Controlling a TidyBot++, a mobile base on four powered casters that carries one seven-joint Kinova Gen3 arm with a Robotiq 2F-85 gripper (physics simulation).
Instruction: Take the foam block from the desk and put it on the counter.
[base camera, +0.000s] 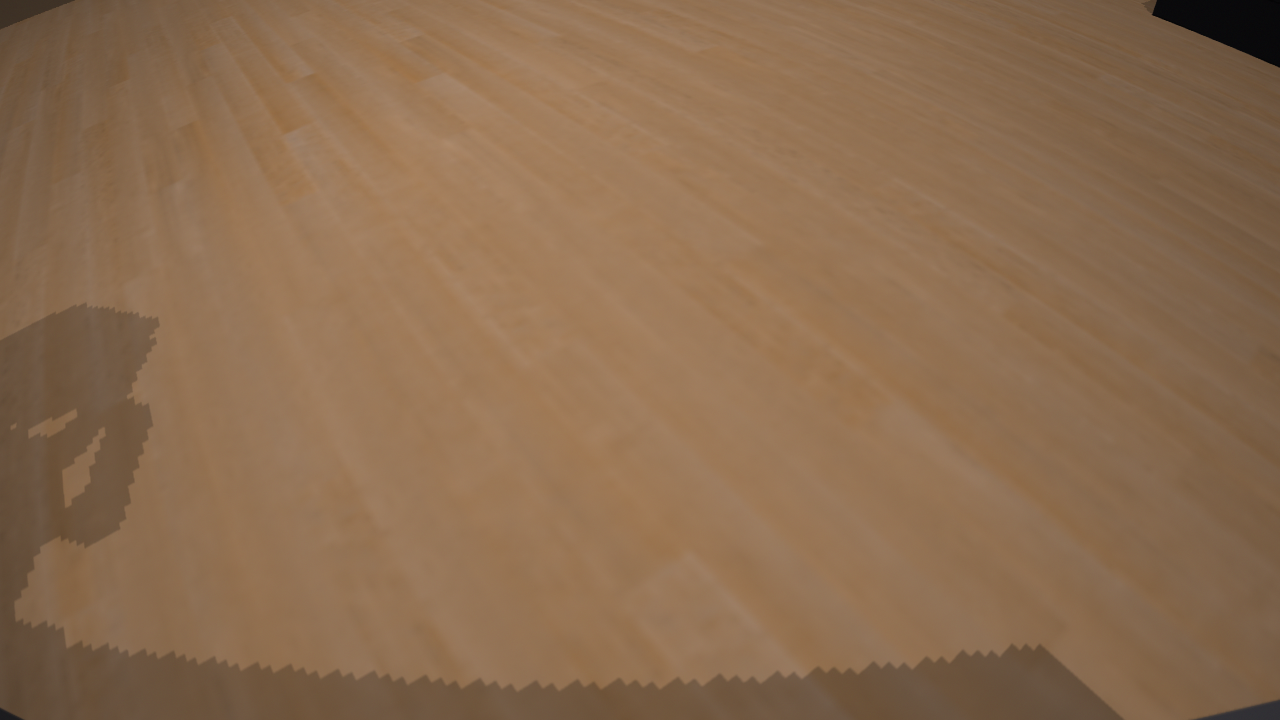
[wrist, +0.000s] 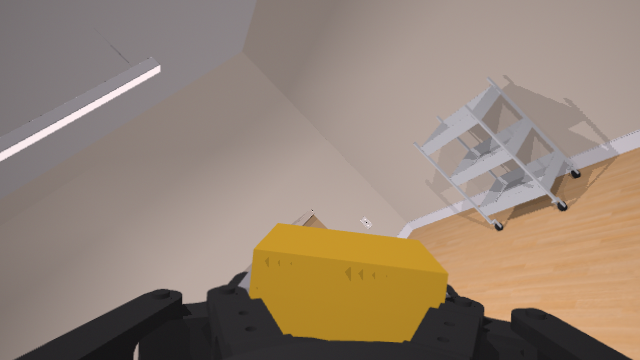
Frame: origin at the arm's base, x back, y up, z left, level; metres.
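Seen in the pictures: gripper, fingertip midpoint: (wrist: 340, 287).
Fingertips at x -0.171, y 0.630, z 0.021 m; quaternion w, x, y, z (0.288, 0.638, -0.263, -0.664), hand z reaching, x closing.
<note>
Pixels of each thing's middle, then the offset from my fingertips to it. "*": a spot on its surface instead. Level surfaces: height alone.
- yellow foam block, surface spot: (wrist: 347, 290) * dz -0.013, dx +0.044, dy +0.010 m
- black object, body centre: (base camera: 1252, 12) dz -1.143, dx -1.061, dy -0.977 m
- wood floor, its level: dy -1.027 m
The yellow foam block (wrist: 347, 290) is between the two black fingers at the bottom middle of the wrist view. My gripper (wrist: 340, 287) is shut on it, one finger at each end. A small corner of what looks like the wood-fronted counter (wrist: 315, 222) shows just above the block, mostly hidden behind it. The desk does not show in either view.
A grey wheeled cart (wrist: 482, 162) stands by the wall at the right of the wrist view. A ceiling lamp (wrist: 85, 110) hangs at the upper left. In the base camera view, a black object (base camera: 1239, 26) cuts into the top right corner above the wood floor (base camera: 626, 313).
</note>
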